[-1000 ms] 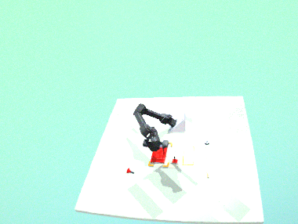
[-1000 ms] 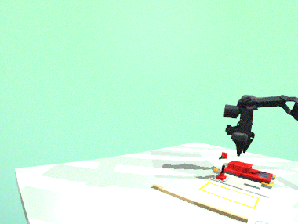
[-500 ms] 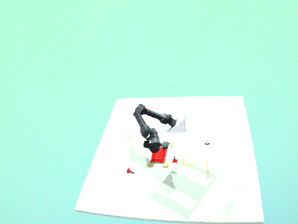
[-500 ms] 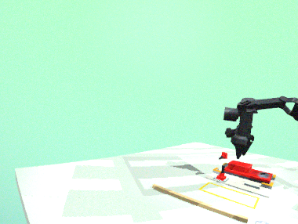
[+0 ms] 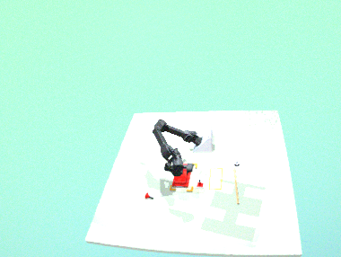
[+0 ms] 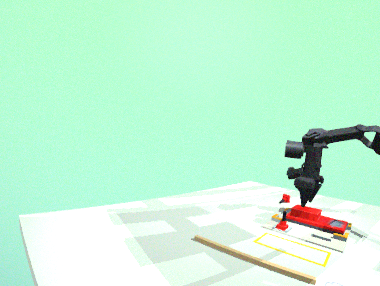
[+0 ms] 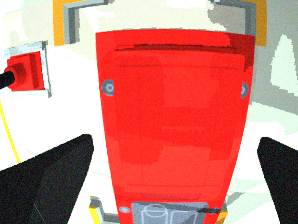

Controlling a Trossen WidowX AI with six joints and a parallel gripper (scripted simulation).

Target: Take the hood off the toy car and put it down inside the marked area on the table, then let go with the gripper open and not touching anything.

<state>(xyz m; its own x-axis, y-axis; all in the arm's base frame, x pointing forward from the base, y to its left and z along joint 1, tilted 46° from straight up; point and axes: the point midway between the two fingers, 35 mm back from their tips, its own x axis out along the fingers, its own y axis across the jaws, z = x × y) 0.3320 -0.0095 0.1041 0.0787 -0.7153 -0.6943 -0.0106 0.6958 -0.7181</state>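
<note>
Now: gripper tip 2 cm above the red hood. From my gripper tip the other things lie so: grey wheel: 18 cm behind, 37 cm to the left, 6 cm below; then thin wooden stick: 1 cm ahead, 37 cm to the left, 6 cm below.
</note>
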